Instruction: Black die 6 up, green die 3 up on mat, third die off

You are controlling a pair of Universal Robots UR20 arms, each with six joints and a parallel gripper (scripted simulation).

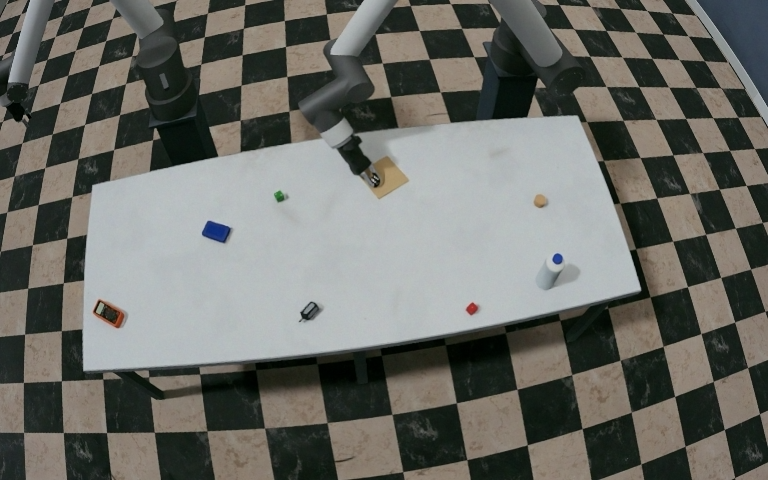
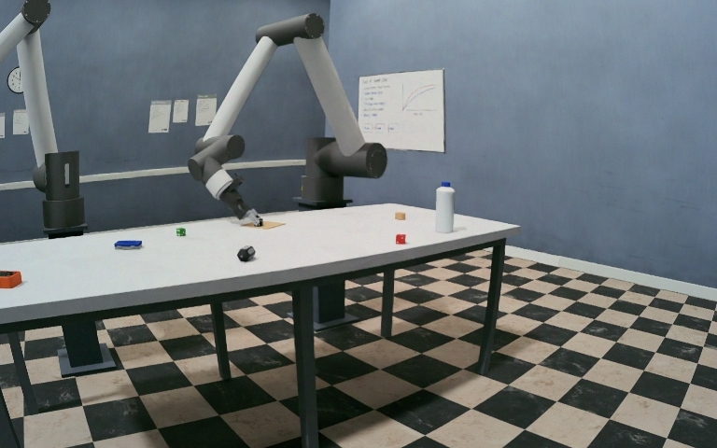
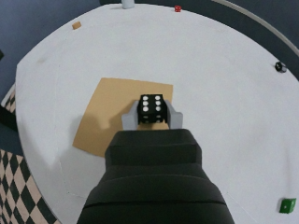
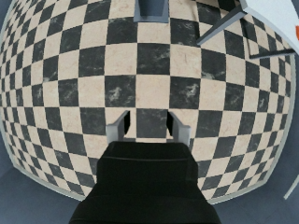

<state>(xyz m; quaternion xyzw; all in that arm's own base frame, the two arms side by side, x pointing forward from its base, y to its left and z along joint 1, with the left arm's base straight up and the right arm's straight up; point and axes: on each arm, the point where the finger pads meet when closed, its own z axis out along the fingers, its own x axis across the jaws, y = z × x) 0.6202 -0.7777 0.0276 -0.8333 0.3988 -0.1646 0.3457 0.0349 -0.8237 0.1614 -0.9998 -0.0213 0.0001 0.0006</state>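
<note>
My left hand is 1 cm short of the black die and 1 cm above it. Round my left hand: tan mat: 4 cm to the left, 3 cm below, 2 cm behind; then red die: 55 cm ahead, 25 cm to the left, 1 cm below; then green die: 36 cm to the right, 1 cm below, 1 cm ahead.
</note>
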